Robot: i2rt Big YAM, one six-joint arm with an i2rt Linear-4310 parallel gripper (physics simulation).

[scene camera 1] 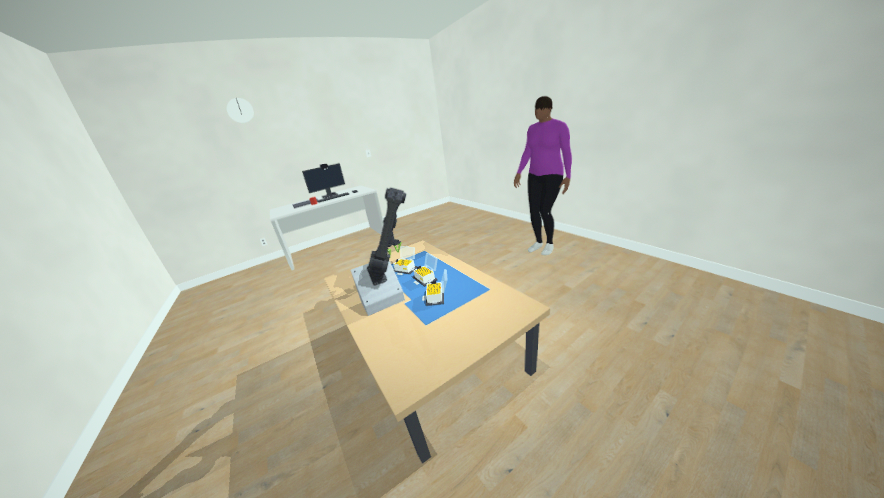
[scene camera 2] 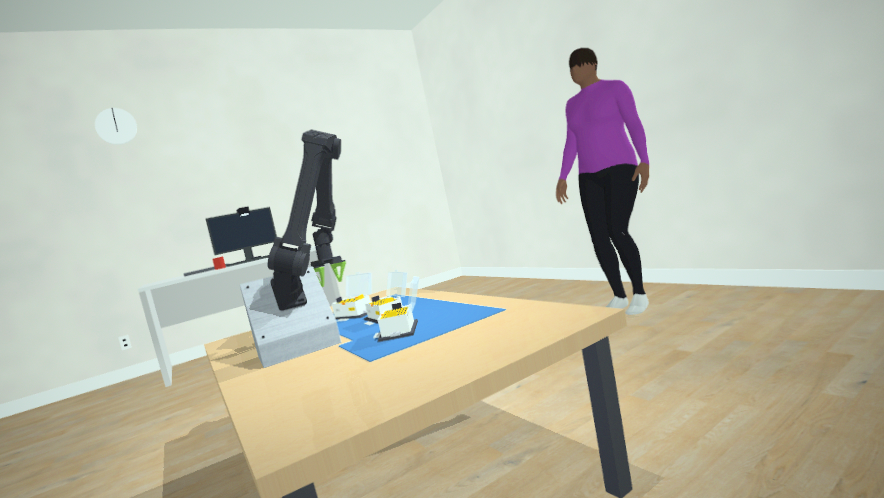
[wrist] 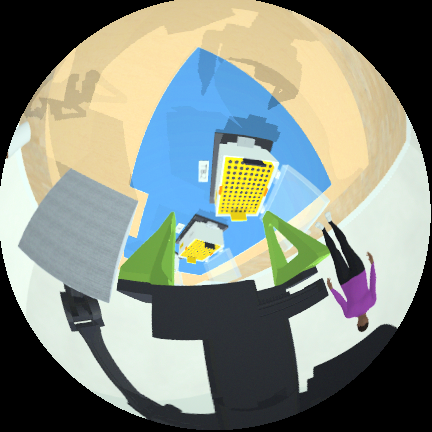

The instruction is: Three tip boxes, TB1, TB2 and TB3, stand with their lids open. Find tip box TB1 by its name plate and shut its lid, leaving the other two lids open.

Labels:
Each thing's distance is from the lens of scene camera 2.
tip box TB1 point(scene camera 2: 400, 326): 1.32 m
mat point(scene camera 2: 435, 317): 1.46 m

